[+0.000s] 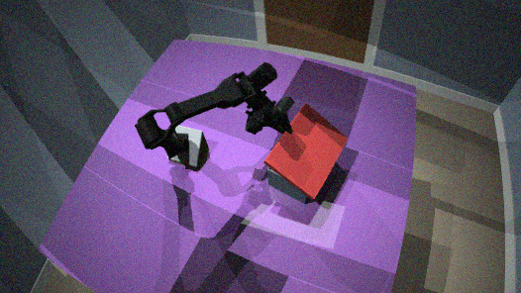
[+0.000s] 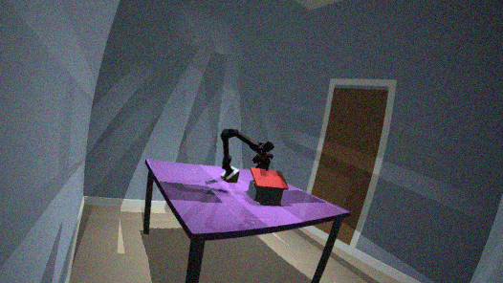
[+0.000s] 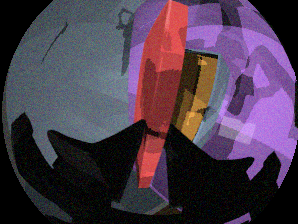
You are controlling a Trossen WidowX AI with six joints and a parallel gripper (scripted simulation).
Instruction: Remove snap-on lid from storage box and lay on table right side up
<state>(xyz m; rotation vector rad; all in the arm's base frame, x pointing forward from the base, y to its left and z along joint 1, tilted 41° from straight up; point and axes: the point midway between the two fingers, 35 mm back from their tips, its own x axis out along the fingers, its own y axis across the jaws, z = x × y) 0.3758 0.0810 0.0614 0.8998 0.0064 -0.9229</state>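
Now: the red lid 7 cm ahead of my gripper tip, 3 cm to the right of it and 3 cm below it. From my gripper tip the other things lie so: storage box (5 cm ahead, 2 cm to the right, 13 cm below).
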